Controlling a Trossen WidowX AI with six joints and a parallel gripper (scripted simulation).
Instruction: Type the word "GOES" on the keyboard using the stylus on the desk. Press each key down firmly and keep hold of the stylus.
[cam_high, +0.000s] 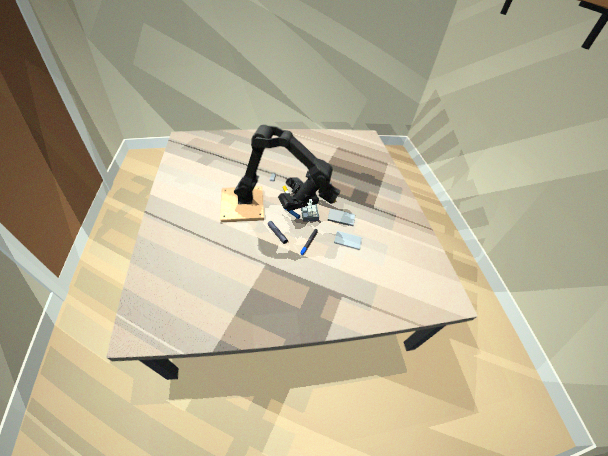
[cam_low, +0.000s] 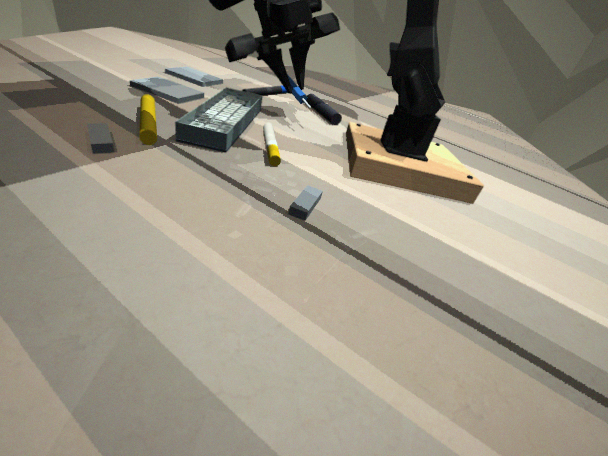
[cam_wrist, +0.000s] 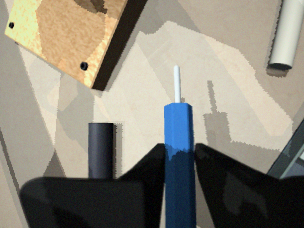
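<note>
My gripper tip is 40 mm to the right of the stylus tip, 20 mm past it and 10 mm above it. Also, from my gripper tip: white marker (150 mm to the left, 40 mm below, 10 mm ahead); then dark cylinder (80 mm to the right, 60 mm behind, 40 mm below); then blue stylus (10 mm to the left, 10 mm behind).
</note>
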